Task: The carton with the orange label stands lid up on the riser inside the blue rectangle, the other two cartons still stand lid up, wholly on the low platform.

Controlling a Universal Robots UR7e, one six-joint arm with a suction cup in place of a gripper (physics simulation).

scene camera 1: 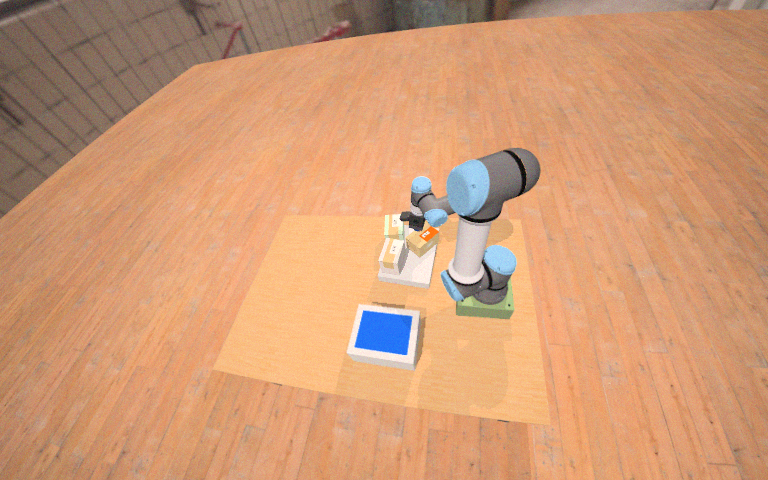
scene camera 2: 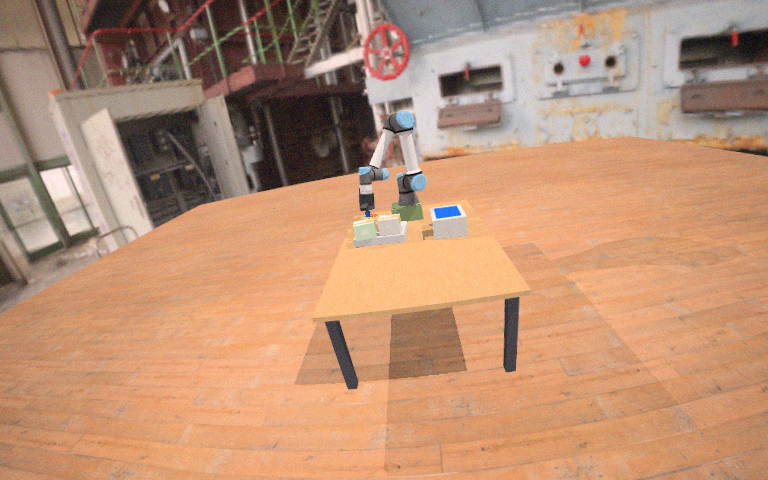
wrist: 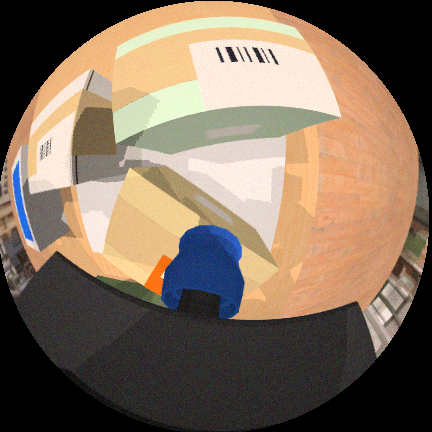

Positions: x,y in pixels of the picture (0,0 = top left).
Labels:
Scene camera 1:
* carton with orange label: 419,242, on a low platform
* riser with blue rectangle: 384,336, on the table
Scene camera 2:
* riser with blue rectangle: 450,221
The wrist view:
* my suction cup: 208,255
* carton with orange label: 155,205
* riser with blue rectangle: 41,216

